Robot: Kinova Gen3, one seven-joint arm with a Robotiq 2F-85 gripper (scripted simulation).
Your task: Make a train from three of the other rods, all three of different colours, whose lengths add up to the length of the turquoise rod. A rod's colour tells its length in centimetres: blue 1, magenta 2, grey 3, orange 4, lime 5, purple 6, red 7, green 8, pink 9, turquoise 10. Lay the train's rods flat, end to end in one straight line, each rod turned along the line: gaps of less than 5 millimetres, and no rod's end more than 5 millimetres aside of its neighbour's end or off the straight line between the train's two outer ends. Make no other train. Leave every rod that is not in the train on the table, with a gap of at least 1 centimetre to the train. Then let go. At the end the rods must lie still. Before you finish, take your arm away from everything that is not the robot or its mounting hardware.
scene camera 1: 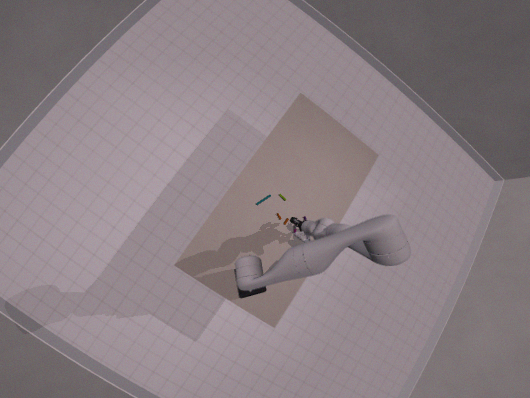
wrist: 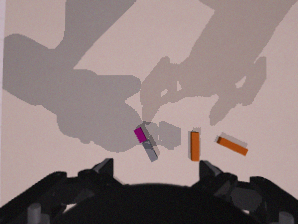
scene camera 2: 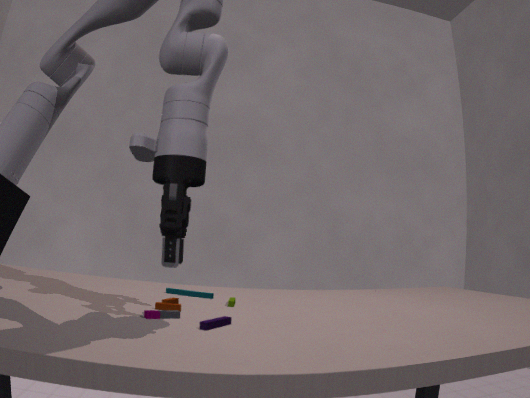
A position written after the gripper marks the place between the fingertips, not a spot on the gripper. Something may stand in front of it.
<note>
In view: the gripper [scene camera 2: 172, 265].
The gripper shows as well in the wrist view [wrist: 155, 169].
</note>
